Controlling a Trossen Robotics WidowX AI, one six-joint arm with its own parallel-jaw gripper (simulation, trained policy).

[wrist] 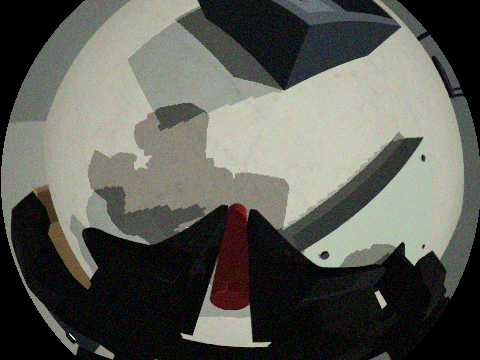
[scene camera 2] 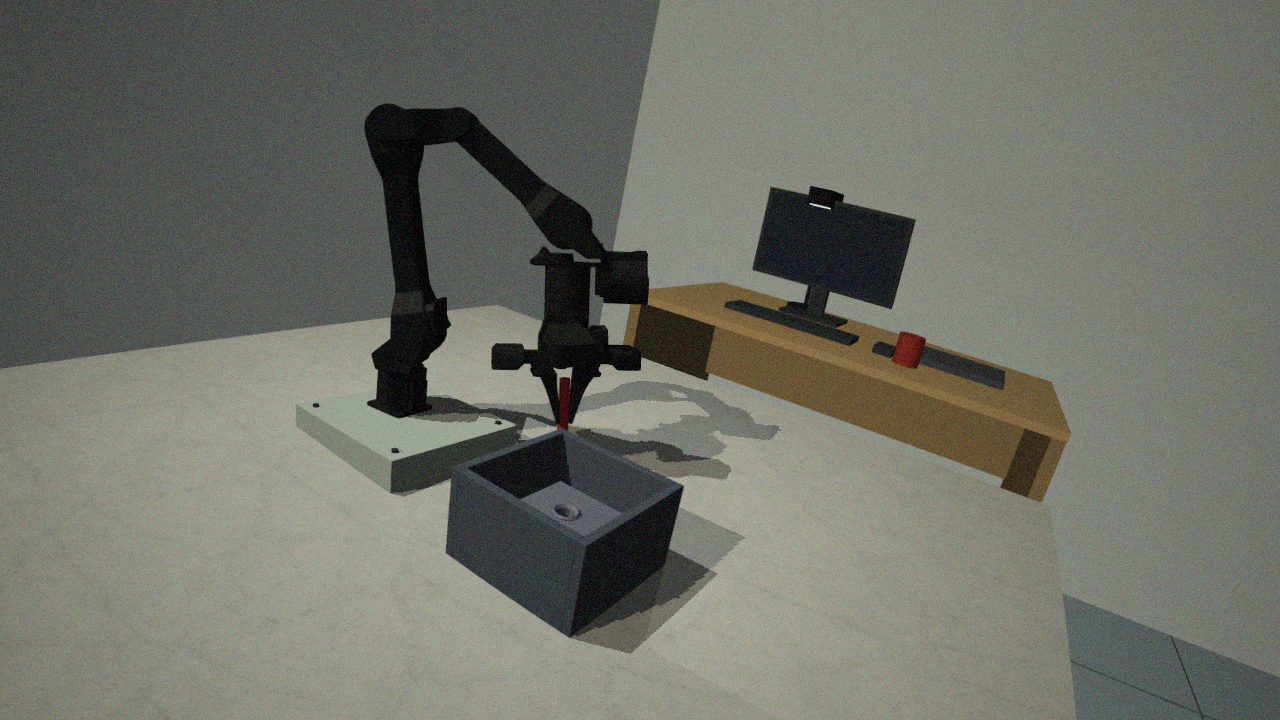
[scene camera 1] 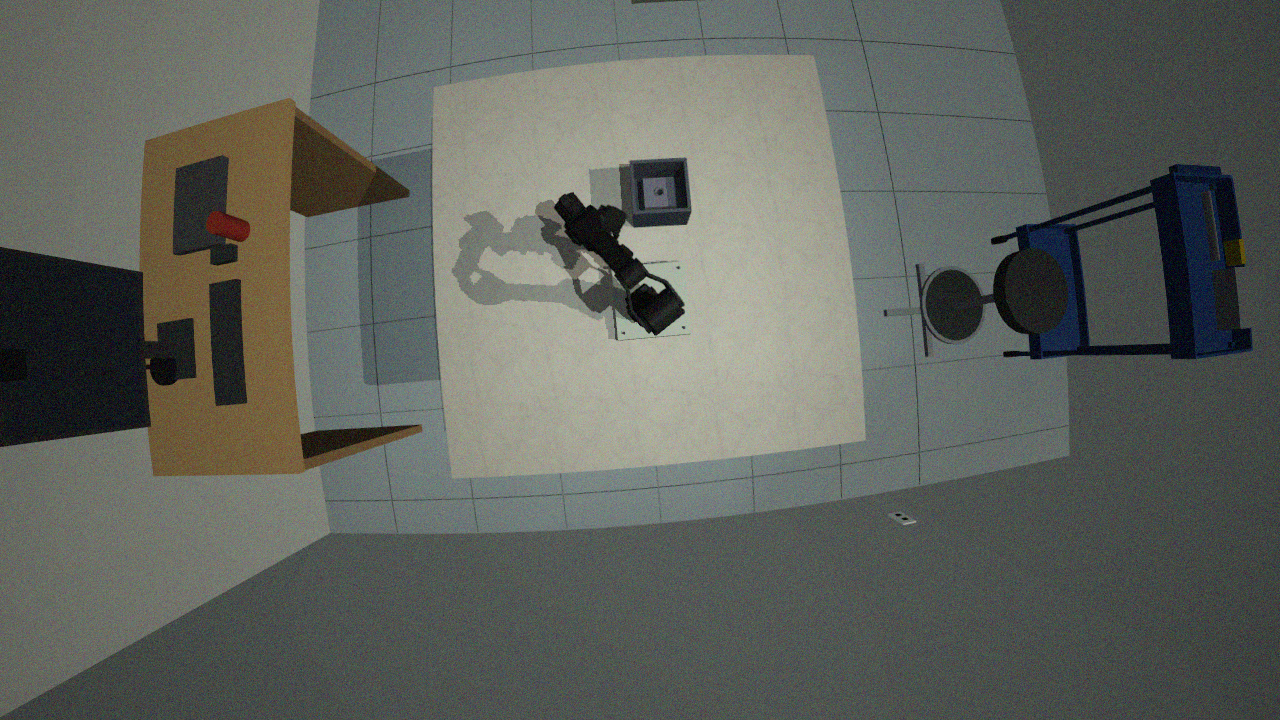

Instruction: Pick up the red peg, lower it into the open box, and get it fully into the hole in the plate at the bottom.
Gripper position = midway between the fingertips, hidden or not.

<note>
In view: the gripper (scene camera 2: 564, 423), a red peg (wrist: 230, 290) and a grey plate (scene camera 2: 560, 501).
The gripper is seen too in the wrist view (wrist: 238, 213).
</note>
